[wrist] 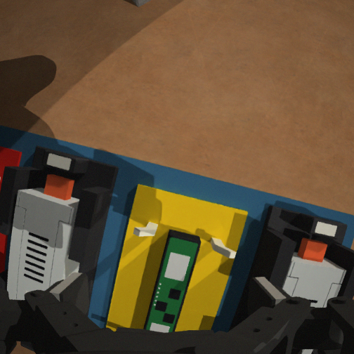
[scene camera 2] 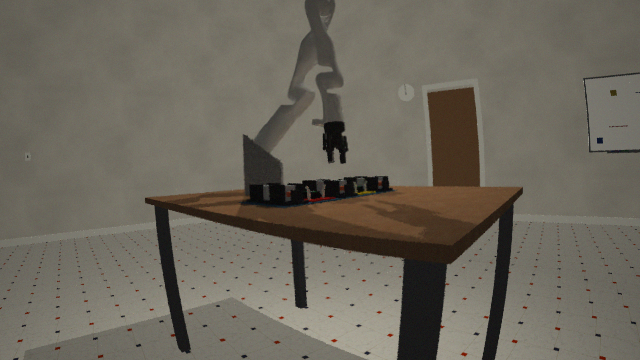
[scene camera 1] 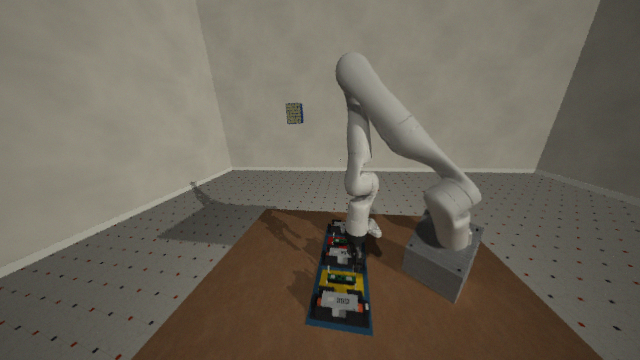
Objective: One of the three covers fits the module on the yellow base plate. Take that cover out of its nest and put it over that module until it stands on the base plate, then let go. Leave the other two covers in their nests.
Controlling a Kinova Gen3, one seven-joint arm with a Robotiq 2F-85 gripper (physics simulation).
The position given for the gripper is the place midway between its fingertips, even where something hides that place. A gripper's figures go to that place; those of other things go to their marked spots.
Labels:
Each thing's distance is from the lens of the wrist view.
gripper [wrist: 167, 295]: 16 cm
grey cover [wrist: 42, 240]: 23 cm

